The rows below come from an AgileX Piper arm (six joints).
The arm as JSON. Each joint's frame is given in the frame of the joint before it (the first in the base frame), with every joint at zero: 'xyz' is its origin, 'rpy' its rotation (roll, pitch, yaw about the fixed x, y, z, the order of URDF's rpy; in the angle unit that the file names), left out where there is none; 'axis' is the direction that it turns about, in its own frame. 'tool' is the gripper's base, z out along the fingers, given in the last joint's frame.
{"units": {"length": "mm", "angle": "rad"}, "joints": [
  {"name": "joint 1", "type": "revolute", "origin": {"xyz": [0.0, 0.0, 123.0]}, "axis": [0.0, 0.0, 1.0]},
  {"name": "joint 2", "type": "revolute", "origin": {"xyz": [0.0, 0.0, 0.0], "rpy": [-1.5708, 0.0, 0.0]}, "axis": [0.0, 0.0, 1.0]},
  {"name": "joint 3", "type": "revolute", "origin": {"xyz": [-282.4, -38.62, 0.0]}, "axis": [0.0, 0.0, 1.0]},
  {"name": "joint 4", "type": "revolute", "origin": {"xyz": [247.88, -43.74, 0.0], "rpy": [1.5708, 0.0, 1.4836]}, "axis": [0.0, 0.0, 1.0]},
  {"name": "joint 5", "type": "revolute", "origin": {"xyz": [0.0, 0.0, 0.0], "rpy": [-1.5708, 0.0, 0.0]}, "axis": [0.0, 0.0, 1.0]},
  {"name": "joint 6", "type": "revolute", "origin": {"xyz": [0.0, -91.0, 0.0], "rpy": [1.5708, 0.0, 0.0]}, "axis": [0.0, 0.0, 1.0]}
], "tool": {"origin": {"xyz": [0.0, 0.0, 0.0]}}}
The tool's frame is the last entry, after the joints.
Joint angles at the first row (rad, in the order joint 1, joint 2, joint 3, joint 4, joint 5, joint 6):
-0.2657 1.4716 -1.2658 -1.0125 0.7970 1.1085
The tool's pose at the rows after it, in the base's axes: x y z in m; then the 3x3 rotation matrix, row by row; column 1 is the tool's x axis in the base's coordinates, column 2 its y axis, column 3 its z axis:
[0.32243 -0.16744 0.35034], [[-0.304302 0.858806 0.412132], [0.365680 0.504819 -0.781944], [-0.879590 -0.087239 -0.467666]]
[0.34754 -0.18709 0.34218], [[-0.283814 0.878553 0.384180], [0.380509 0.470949 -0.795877], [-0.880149 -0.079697 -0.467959]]
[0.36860 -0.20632 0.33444], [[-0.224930 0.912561 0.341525], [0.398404 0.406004 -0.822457], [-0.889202 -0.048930 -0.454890]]
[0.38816 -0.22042 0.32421], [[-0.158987 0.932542 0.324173], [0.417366 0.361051 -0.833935], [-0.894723 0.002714 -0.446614]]
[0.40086 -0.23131 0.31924], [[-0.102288 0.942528 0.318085], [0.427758 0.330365 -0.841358], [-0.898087 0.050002 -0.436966]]
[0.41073 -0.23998 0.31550], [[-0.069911 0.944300 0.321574], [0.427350 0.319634 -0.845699], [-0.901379 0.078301 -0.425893]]
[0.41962 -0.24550 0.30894], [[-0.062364 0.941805 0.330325], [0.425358 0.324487 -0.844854], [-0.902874 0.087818 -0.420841]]
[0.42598 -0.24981 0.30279], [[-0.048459 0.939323 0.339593], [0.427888 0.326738 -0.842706], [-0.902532 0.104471 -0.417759]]
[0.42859 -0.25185 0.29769], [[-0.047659 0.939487 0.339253], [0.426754 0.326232 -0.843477], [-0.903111 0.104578 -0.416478]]
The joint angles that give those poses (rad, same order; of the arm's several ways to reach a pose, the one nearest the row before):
-0.3259 1.6086 -1.3909 -1.0125 0.8007 1.1589
-0.3516 1.7248 -1.5050 -1.0173 0.8078 1.1766
-0.3715 1.8338 -1.6201 -1.0442 0.8376 1.2430
-0.3831 1.9289 -1.7180 -1.0575 0.8463 1.3131
-0.3943 1.9939 -1.7969 -1.0601 0.8485 1.3576
-0.4039 2.0443 -1.8598 -1.0624 0.8414 1.3770
-0.4085 2.0862 -1.9018 -1.0648 0.8277 1.3829
-0.4130 2.1168 -1.9284 -1.0674 0.8118 1.3993
-0.4147 2.1317 -1.9331 -1.0774 0.8057 1.4122

